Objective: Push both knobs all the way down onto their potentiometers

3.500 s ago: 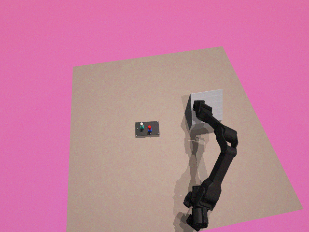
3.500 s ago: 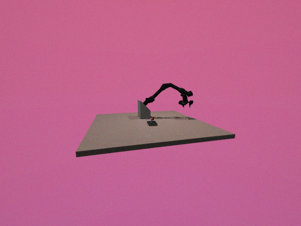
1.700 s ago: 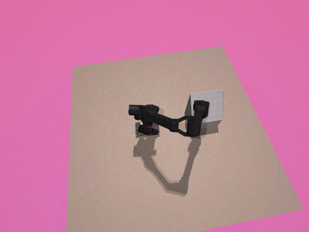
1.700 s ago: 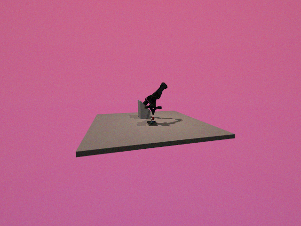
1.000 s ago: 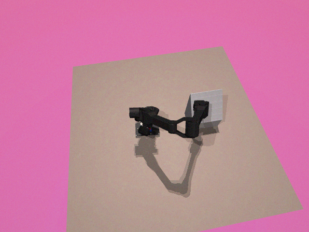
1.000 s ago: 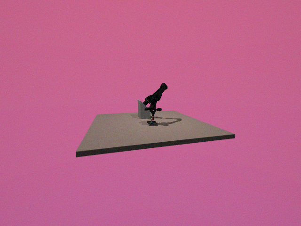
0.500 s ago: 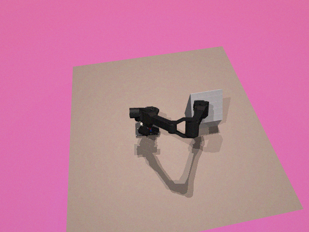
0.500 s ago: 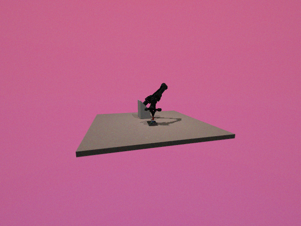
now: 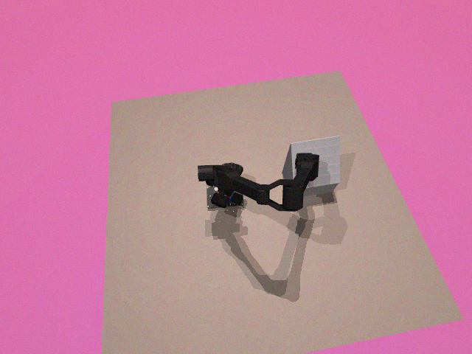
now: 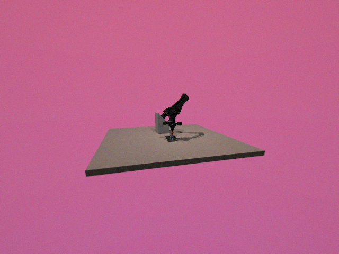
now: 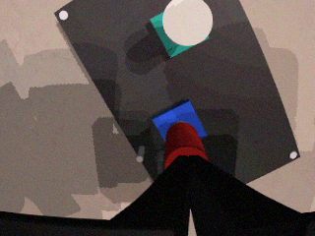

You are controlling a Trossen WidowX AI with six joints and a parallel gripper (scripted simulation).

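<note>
Now: the red knob 2 cm below my gripper tip. From my gripper tip the other things lie so: grey knob (5 cm ahead, 2 cm to the right, 2 cm below).
</note>
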